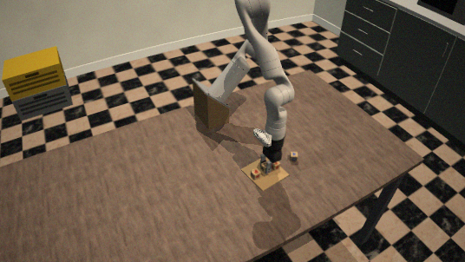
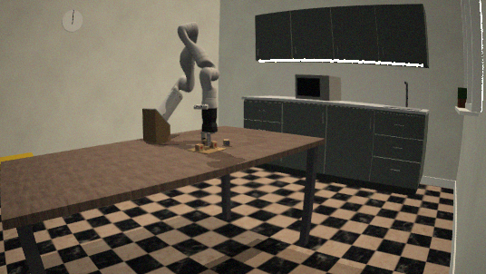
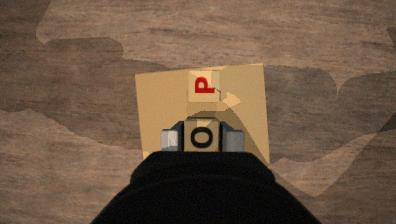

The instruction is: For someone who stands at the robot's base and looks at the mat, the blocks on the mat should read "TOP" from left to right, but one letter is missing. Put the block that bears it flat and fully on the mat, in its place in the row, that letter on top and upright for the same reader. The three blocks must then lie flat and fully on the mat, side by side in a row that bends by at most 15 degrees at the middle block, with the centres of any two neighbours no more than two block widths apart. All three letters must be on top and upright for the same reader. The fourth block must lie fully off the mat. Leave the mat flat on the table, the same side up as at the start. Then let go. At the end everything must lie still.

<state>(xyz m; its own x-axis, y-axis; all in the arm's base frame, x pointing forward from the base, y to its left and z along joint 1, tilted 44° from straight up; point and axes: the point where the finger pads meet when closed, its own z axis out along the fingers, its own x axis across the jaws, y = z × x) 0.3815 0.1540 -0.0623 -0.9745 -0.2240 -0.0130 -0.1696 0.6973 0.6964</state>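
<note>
My gripper is now 40 mm above the tan mat. Also, from my hand: O block: right at my hand.
</note>
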